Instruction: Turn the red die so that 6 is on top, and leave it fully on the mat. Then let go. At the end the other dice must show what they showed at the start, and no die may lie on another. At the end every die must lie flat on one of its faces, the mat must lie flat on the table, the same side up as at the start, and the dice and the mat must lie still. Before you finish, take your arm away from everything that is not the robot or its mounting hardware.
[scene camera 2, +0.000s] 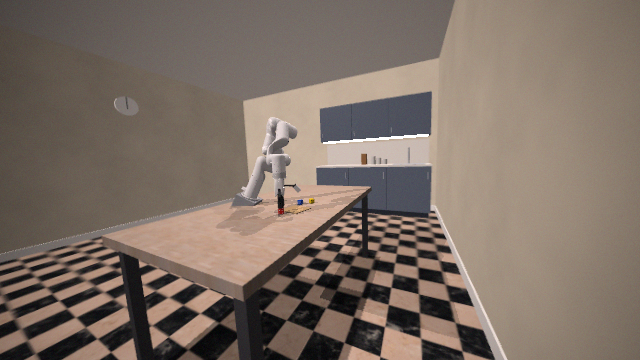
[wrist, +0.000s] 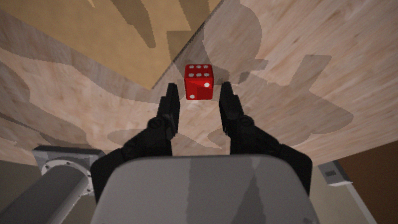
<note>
In view: my gripper (wrist: 199, 93), a red die (wrist: 199, 80) and a tan mat (wrist: 139, 47).
</note>
